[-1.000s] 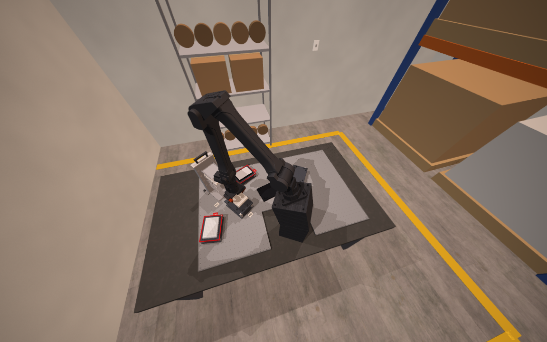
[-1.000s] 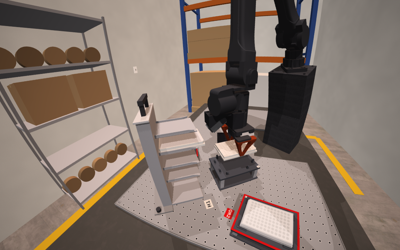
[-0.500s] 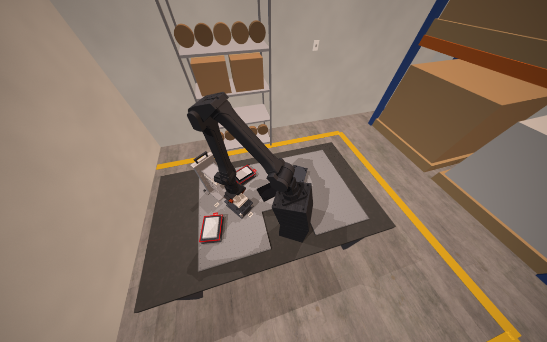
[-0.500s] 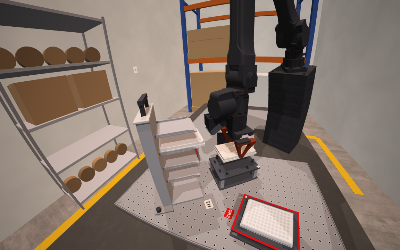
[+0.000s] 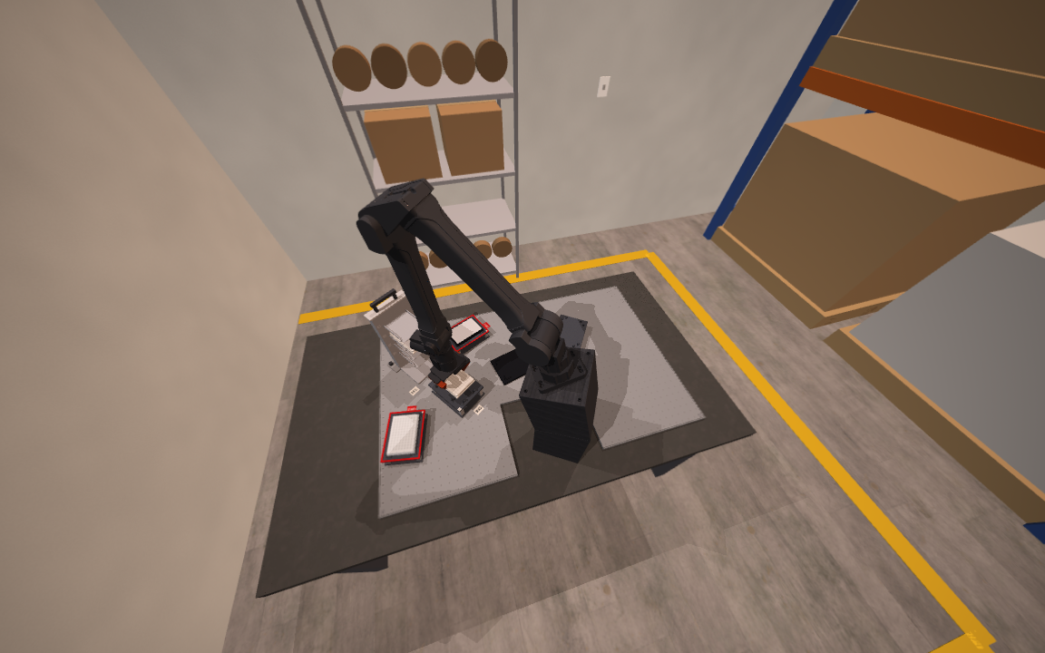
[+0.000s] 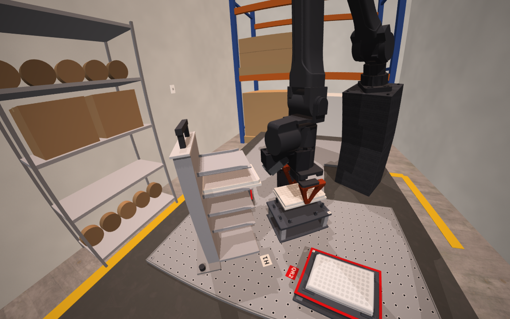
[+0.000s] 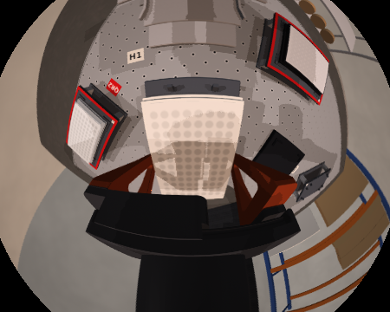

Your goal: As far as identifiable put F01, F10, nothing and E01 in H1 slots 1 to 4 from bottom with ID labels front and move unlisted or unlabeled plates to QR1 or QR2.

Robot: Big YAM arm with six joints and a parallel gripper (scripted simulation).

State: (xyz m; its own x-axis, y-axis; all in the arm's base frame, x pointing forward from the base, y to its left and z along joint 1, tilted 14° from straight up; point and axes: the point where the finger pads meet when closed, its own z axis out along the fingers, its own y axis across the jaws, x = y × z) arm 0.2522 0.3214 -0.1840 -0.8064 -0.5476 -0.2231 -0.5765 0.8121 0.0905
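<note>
Now: hand 6 cm above the dark regrip nest. Also, from my hand: quarantine nest QR1: 25 cm ahead, 7 cm to the right, 8 cm below; then H1 deck label: 5 cm ahead, 16 cm to the left, 12 cm below; then quarantine nest QR2: 12 cm behind, 19 cm to the left, 8 cm below.
</note>
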